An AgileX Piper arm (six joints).
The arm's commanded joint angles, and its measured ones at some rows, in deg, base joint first. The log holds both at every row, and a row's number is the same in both.
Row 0, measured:
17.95 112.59 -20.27 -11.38 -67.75 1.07
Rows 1 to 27, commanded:
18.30 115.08 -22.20 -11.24 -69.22 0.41
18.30 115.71 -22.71 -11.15 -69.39 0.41
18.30 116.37 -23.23 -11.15 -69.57 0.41
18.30 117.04 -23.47 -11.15 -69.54 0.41
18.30 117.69 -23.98 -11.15 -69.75 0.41
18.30 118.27 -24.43 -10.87 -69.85 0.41
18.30 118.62 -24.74 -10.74 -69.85 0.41
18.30 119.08 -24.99 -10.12 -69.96 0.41
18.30 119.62 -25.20 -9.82 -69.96 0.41
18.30 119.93 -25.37 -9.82 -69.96 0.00
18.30 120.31 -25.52 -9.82 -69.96 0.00
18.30 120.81 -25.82 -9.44 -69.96 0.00
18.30 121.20 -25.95 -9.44 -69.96 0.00
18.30 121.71 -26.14 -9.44 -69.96 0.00
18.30 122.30 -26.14 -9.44 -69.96 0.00
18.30 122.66 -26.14 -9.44 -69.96 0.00
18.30 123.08 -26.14 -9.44 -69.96 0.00
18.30 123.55 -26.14 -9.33 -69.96 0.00
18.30 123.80 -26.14 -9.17 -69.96 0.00
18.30 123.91 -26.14 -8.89 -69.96 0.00
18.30 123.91 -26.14 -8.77 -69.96 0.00
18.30 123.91 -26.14 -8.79 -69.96 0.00
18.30 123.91 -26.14 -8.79 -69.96 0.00
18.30 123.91 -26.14 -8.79 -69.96 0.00
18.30 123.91 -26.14 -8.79 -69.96 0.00
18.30 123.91 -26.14 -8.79 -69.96 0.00
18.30 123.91 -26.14 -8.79 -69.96 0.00
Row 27, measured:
17.95 123.87 -26.02 -9.08 -69.20 0.67
